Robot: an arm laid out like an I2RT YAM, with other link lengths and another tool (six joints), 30 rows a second.
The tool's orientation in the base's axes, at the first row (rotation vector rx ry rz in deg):
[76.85 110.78 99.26]
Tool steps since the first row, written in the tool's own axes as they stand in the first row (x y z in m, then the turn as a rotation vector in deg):
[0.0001 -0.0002 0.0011 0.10 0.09 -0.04]
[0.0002 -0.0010 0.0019 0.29 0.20 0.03]
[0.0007 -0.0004 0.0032 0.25 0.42 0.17]
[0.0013 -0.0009 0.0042 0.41 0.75 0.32]
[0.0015 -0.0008 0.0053 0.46 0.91 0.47]
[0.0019 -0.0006 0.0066 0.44 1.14 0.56]
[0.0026 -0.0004 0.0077 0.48 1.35 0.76]
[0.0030 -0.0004 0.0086 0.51 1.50 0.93]
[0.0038 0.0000 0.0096 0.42 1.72 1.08]
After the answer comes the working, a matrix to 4 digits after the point.
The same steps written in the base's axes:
[0.0006 0.0008 -0.0004 -0.04 0.04 0.13]
[0.0007 0.0015 -0.0013 -0.05 0.21 0.28]
[0.0016 0.0027 -0.0010 0.17 0.25 0.42]
[0.0017 0.0039 -0.0015 0.34 0.43 0.73]
[0.0024 0.0048 -0.0016 0.49 0.55 0.85]
[0.0032 0.0059 -0.0016 0.67 0.57 1.01]
[0.0036 0.0071 -0.0015 0.89 0.71 1.16]
[0.0040 0.0080 -0.0016 1.06 0.83 1.25]
[0.0044 0.0093 -0.0012 1.31 0.84 1.37]

The tool's axes in the first row as the columns of a matrix, in the base's axes (rounded; the answer above uses it unrounded):
[-0.5597 0.4711 0.6818]
[0.7292 -0.1109 0.6752]
[0.3937 0.8751 -0.2815]

